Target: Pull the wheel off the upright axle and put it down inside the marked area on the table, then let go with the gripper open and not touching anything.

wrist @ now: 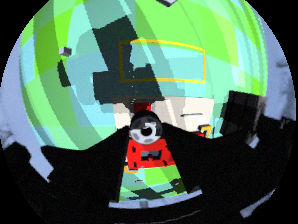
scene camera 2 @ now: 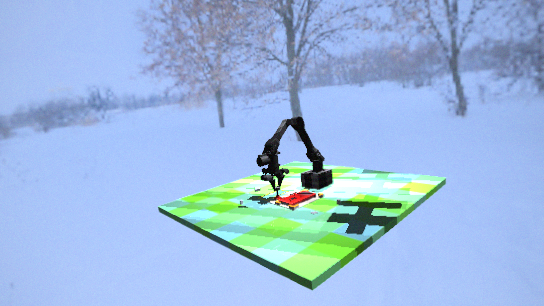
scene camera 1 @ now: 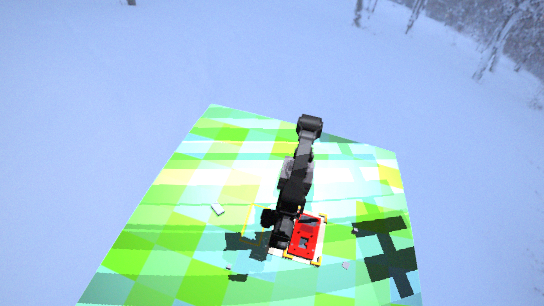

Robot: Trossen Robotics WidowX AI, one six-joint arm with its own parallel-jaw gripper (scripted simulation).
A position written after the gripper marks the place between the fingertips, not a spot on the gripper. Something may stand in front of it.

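A wheel (wrist: pixel 140 135) is held in the gripper (wrist: pixel 145 127).
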